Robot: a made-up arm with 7 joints.
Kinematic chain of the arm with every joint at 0, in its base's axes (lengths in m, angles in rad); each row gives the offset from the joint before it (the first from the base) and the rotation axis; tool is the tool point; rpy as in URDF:
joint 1: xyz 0 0 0.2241 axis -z
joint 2: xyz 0 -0.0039 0.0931 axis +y
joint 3: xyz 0 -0.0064 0.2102 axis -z
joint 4: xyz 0 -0.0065 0.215 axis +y
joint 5: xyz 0 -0.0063 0.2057 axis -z
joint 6: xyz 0 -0.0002 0.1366 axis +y
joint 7: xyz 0 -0.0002 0.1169 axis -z
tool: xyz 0 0 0 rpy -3.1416 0 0
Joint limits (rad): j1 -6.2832..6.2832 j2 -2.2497..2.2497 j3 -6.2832..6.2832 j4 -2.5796..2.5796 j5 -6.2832..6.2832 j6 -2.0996..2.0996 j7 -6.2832..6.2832
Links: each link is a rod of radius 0.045 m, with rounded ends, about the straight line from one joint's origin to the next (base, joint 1, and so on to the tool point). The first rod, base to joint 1, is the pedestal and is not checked.
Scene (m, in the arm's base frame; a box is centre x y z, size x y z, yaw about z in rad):
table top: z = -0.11
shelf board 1: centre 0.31 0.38 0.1 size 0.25 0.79 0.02 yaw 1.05
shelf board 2: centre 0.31 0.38 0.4 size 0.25 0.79 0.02 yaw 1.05
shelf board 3: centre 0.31 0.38 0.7 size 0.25 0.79 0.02 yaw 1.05
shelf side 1: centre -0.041 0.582 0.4 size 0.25 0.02 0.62 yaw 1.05
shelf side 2: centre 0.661 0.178 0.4 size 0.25 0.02 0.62 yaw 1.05
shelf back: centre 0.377 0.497 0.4 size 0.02 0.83 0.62 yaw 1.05
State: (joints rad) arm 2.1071 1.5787 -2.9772 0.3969 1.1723 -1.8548 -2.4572
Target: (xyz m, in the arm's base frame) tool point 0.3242 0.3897 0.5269
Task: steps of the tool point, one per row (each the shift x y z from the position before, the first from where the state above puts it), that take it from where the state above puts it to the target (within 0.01 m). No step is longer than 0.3 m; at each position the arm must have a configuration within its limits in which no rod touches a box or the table.
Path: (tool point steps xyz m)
1: 0.0387 0.0890 0.2351
2: 0.0970 0.1447 0.1705
3: 0.1362 0.1645 0.0805
4: 0.1454 0.1489 -0.0132
5: 0.1224 0.1076 -0.0887
6: 0.0740 0.0566 -0.1301
7: 0.0151 0.0127 -0.1315
8: 0.0640 0.0708 0.0095
9: 0.0482 0.0845 -0.0001
10: 0.0298 0.0923 -0.0094

